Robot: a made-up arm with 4 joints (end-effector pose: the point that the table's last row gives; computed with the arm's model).
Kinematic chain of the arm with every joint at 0, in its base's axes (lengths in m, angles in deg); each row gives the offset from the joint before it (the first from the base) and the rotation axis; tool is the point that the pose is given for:
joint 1: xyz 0 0 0.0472 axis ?
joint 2: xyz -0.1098 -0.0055 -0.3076 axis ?
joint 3: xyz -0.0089 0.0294 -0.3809 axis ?
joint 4: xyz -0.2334 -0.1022 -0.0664 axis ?
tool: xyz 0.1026 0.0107 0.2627
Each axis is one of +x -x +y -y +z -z.
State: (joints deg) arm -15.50 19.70 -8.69 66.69
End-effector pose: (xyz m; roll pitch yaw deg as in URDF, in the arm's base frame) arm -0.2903 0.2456 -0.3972 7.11 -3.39 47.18
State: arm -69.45 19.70 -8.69 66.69
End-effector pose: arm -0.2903 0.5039 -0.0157 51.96 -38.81 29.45
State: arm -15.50 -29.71 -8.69 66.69
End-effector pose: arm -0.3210 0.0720 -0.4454 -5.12 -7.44 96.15
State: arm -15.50 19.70 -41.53 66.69
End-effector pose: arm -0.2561 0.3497 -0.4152 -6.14 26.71 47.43
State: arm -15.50 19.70 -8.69 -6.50
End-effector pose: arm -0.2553 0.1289 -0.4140 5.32 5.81 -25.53
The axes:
joint 1: -x
joint 2: -z
joint 3: +x
joint 4: +z

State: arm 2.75 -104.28 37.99 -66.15
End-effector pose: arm 0.1723 -0.1619 -0.5976 15.06 36.13 42.15
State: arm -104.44 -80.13 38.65 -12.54
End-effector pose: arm 0.0458 0.6308 0.0294 148.67 -69.55 -16.85
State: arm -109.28 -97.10 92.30 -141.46
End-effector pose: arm 0.0878 0.9207 0.0523 81.19 32.01 85.14
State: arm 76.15 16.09 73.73 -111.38
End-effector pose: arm -0.4287 -0.8360 -0.0170 15.23 3.94 -115.06
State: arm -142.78 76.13 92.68 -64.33
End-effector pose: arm -0.3081 0.4258 0.8383 -97.00 -27.95 80.57
